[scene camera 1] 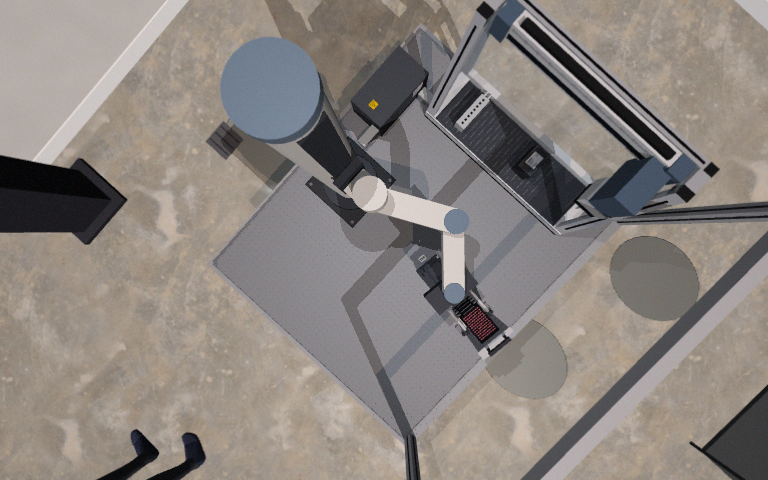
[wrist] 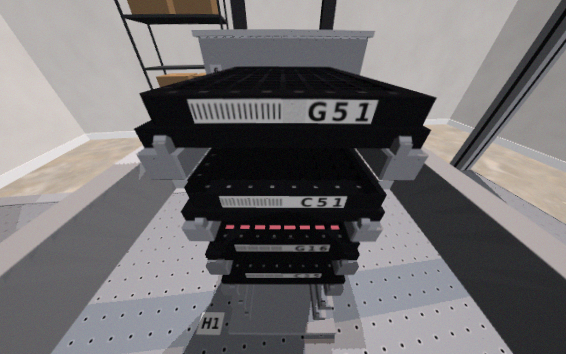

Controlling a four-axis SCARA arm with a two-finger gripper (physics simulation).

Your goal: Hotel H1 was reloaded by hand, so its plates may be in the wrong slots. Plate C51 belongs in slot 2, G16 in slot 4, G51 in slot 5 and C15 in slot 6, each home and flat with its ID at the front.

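Hotel H1 holds a stack of black plates, IDs at the front. In the wrist view, G51 is topmost, then C51, G16 with red wells, and C15 lowest. All look level on side supports. Support pairs without a plate show below C15. In scene camera 1 the hotel's top plate shows red wells. My gripper reaches along both sides of the stack at C51's level and appears shut on C51. G51 and its supports hide the fingertips in the wrist view.
A dark box stands near the arm's base. A framed station with a dark ribbed deck stands at the upper right. A shelf rack with cartons is behind the hotel. The label H1 lies at the hotel's foot.
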